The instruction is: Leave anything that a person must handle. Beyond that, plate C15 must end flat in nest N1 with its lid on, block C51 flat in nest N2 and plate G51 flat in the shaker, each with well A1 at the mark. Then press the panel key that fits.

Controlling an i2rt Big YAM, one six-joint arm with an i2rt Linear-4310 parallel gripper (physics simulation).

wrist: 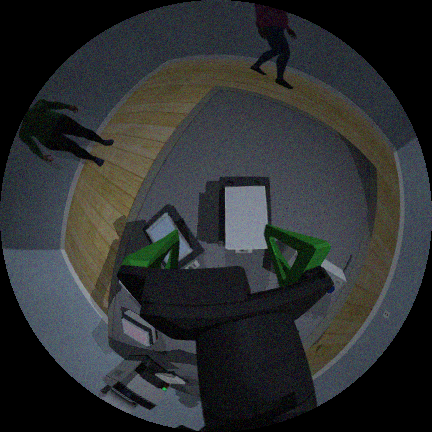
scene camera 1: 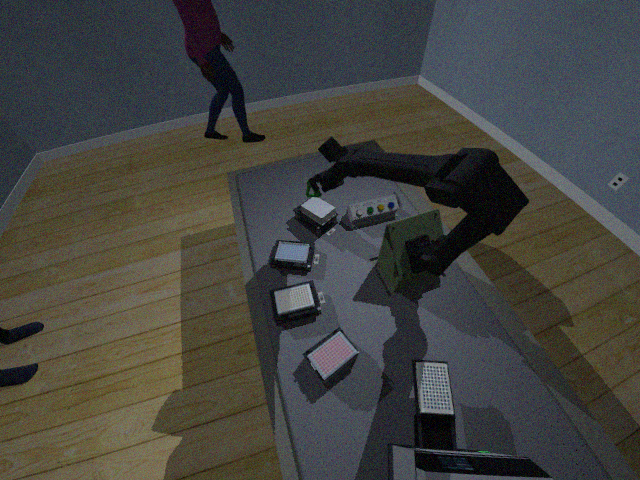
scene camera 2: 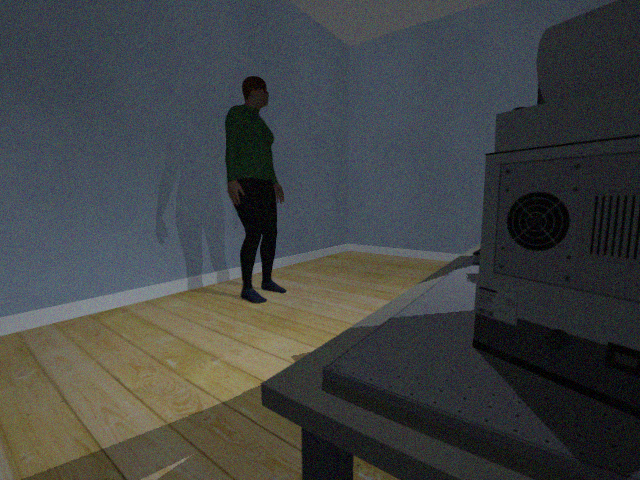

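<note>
My gripper point(scene camera 1: 313, 189) point(wrist: 222, 231) is open and empty, with green fingers, just above and beyond a white-topped plate or lid point(scene camera 1: 317, 207) point(wrist: 246, 217) on a dark holder point(wrist: 245, 181). A pale-blue plate point(scene camera 1: 292, 252) point(wrist: 162, 227) lies in a second dark holder. A cream plate point(scene camera 1: 293, 300) lies in a third holder; my gripper body hides it in the wrist view. A pink plate point(scene camera 1: 332, 354) point(wrist: 136, 333) sits turned askew. A white plate point(scene camera 1: 434, 387) point(wrist: 170, 377) rests at the instrument's front. The key panel point(scene camera 1: 373, 210) point(wrist: 336, 271) has white, green, yellow and blue keys. Labels and A1 marks are unreadable.
A green angled board point(scene camera 1: 390, 253) stands by the arm base. A large instrument point(scene camera 1: 478, 465) point(scene camera 2: 558, 170) stands at the table's near end. A person in red point(scene camera 1: 204, 31) point(wrist: 272, 20) stands beyond the far end; a person in green point(scene camera 2: 249, 144) point(wrist: 37, 125) stands off the side.
</note>
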